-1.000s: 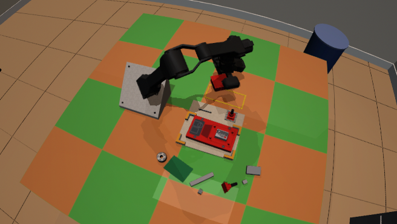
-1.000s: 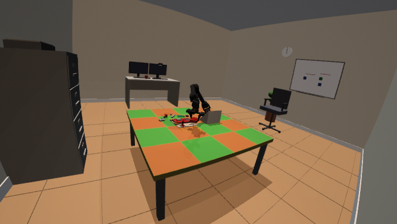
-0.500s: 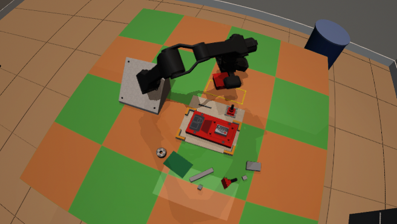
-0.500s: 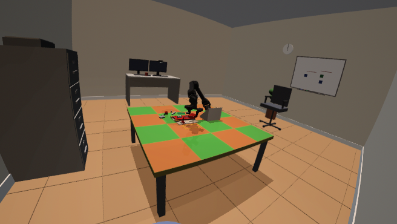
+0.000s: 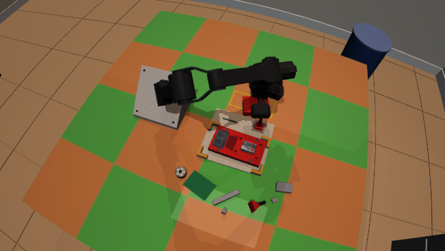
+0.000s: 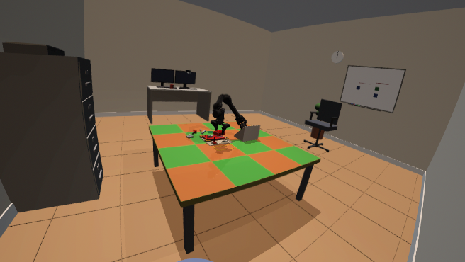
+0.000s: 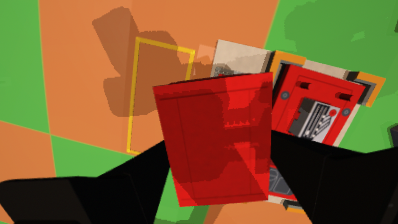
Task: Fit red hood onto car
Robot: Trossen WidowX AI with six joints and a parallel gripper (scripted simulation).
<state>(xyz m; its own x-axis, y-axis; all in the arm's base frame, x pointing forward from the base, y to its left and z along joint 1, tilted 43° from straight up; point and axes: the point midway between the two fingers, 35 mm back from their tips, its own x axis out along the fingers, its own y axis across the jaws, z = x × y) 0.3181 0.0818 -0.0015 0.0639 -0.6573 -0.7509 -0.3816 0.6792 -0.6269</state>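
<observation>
My gripper tip is now 13 cm to the left of the grey engine block, 8 cm above it and 3 cm short of it. Also, from my gripper tip: grey bar 33 cm to the right, 10 cm below, 2 cm ahead; then red hood 1 cm above; then dark green plate 32 cm to the right, 11 cm below, 9 cm behind.
</observation>
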